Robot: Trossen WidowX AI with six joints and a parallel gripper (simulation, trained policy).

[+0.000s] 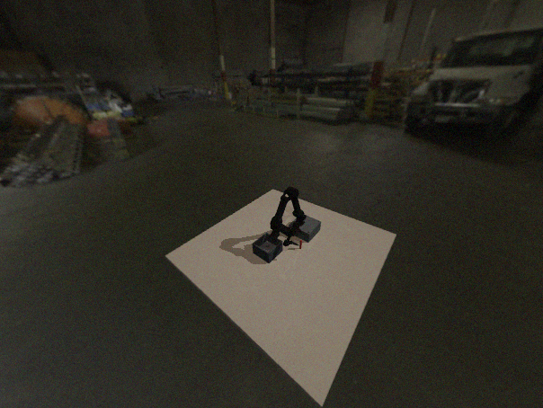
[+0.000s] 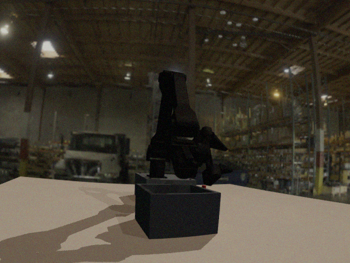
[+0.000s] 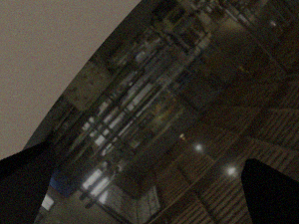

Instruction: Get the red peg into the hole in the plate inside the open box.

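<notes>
The red peg lies 8 cm behind my gripper tip, 5 cm to the right of it and 13 cm below it. Also, from my gripper tip: plate: 10 cm ahead, 22 cm to the right, 12 cm below; then dark box: 10 cm ahead, 22 cm to the right, 14 cm below.
</notes>
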